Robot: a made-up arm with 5 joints.
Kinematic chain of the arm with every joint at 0, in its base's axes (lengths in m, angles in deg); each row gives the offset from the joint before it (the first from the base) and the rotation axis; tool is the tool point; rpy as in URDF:
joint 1: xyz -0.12 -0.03 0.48 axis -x
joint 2: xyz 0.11 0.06 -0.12 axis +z
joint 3: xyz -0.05 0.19 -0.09 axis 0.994 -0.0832 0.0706
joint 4: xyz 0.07 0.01 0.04 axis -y
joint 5: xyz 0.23 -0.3 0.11 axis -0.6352 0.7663 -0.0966
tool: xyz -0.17 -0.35 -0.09 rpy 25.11 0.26 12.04
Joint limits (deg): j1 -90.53..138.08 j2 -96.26..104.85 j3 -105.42..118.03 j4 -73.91..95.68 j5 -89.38..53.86
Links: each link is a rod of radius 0.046 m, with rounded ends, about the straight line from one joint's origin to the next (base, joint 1, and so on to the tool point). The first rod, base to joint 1, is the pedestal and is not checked.
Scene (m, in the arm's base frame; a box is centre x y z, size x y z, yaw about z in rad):
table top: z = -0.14
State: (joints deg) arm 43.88 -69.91 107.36 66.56 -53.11
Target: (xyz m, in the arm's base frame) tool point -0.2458 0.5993 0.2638
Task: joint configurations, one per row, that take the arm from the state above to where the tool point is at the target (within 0.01 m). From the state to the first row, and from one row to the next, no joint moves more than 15 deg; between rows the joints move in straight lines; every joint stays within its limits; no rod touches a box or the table.
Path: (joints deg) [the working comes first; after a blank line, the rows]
Joints at the target: -80.88 -96.26 67.19 95.68 -27.67
Straight joint move there: touches the table top.

1: 33.93 -76.50 93.39 68.70 -62.18
2: 23.98 -83.08 79.42 70.85 -71.24
3: 14.03 -89.67 65.45 72.99 -80.31
4: 4.08 -96.26 51.49 75.13 -89.38
5: -10.08 -96.26 54.10 78.56 -79.09
6: -24.24 -96.26 56.72 81.98 -68.81
7: -38.40 -96.26 59.34 85.41 -58.52
8: -52.56 -96.26 61.96 88.83 -48.24
9: -66.72 -96.26 64.58 92.26 -37.95
10: -80.88 -96.26 67.19 95.68 -27.67

